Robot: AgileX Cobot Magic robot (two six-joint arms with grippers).
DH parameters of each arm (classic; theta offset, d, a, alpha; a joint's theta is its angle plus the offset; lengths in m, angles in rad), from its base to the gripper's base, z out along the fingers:
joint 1: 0 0.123 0 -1.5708
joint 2: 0.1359 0 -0.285 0
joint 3: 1.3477 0 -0.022 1.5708
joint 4: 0 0.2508 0 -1.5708
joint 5: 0 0 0.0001 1.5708
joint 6: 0 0.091 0 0
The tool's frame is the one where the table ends.
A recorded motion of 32 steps. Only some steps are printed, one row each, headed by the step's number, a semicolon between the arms.
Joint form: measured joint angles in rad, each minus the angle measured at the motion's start. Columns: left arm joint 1, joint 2, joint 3, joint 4, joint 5, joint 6; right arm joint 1, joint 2, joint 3, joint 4, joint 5, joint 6.
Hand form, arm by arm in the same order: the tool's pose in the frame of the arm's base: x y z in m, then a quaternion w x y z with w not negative. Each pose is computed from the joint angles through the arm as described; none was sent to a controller.
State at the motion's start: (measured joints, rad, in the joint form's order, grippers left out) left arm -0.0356 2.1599 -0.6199 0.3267 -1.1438 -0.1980; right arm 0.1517 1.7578 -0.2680 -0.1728 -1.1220 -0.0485
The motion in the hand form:
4: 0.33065 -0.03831 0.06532 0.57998 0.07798 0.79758 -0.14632; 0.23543 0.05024 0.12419 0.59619 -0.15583 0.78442 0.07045
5: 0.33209 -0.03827 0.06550 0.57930 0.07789 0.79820 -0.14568; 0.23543 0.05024 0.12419 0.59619 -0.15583 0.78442 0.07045
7: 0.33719 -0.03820 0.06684 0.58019 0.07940 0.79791 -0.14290; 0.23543 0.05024 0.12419 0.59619 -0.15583 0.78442 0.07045
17: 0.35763 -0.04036 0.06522 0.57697 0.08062 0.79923 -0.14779; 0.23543 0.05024 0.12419 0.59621 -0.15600 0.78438 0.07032
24: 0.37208 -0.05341 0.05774 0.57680 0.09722 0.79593 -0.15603; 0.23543 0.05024 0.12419 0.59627 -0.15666 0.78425 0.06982
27: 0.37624 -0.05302 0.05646 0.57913 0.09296 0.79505 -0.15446; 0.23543 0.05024 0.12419 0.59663 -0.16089 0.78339 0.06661
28: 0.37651 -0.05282 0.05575 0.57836 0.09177 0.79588 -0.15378; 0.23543 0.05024 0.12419 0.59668 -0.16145 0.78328 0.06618
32: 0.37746 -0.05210 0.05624 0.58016 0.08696 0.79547 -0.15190; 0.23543 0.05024 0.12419 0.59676 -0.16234 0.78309 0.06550
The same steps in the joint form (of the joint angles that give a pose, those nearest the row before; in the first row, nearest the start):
4: 0.0000 0.0019 -0.0343 0.0000 0.0043 -0.0018; 0.0000 0.0000 0.0000 0.0000 0.0000 0.0000
5: 0.0000 0.0019 -0.0402 0.0000 0.0121 -0.0033; 0.0000 0.0000 0.0000 0.0000 0.0000 0.0000
7: 0.0000 0.0019 -0.0608 0.0000 0.0312 -0.0033; 0.0000 0.0000 0.0000 0.0000 0.0000 0.0000
17: -0.0021 0.0313 -0.1513 0.0203 0.0931 -0.0361; 0.0000 0.0000 0.0000 0.0000 0.0000 -0.0004
24: -0.0351 0.0810 -0.2258 0.0265 0.1114 -0.0385; 0.0000 0.0000 0.0000 0.0000 0.0000 -0.0021
27: -0.0351 0.0920 -0.2437 0.0177 0.1141 -0.0401; 0.0000 0.0000 0.0000 0.0000 0.0000 -0.0129
28: -0.0351 0.0942 -0.2451 0.0152 0.1159 -0.0401; 0.0000 0.0000 0.0000 0.0000 0.0000 -0.0143
32: -0.0351 0.0942 -0.2475 0.0045 0.1159 -0.0401; 0.0000 0.0000 0.0000 0.0000 0.0000 -0.0166

